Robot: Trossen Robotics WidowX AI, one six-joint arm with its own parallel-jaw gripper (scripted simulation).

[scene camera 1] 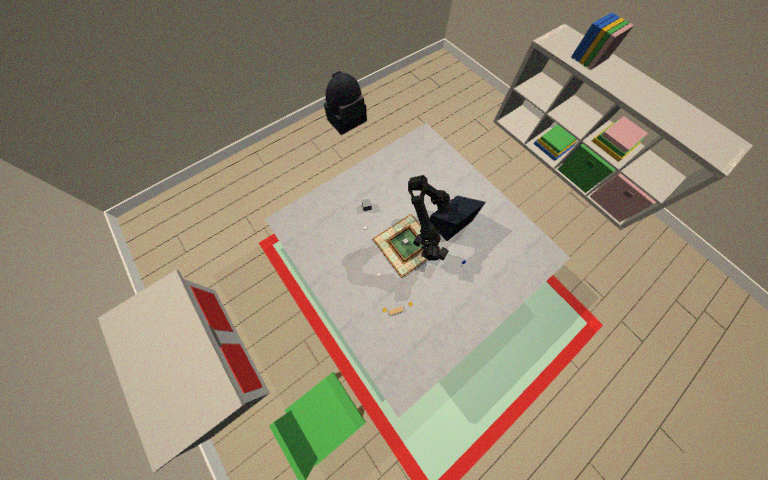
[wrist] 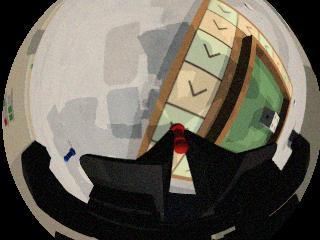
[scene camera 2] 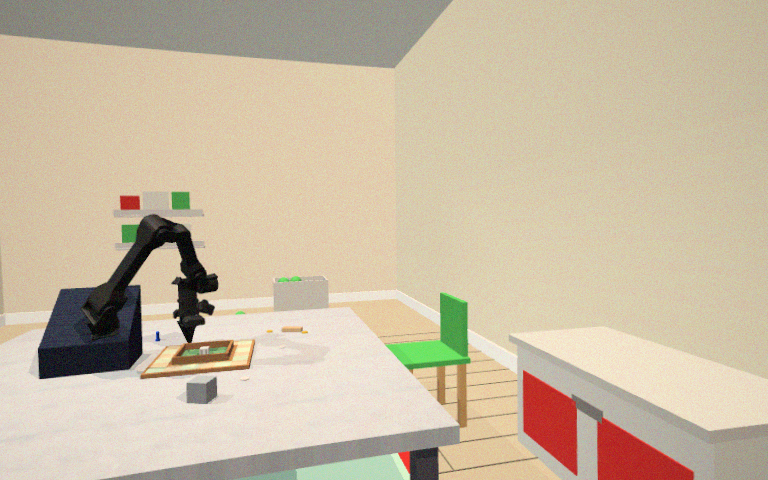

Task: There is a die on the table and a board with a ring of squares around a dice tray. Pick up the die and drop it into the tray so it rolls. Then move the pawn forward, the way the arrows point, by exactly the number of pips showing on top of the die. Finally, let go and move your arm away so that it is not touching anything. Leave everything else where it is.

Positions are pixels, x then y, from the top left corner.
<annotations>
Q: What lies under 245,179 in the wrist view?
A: My gripper.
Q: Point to a grey block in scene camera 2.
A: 202,389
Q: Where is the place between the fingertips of my gripper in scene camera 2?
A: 189,342
</annotations>
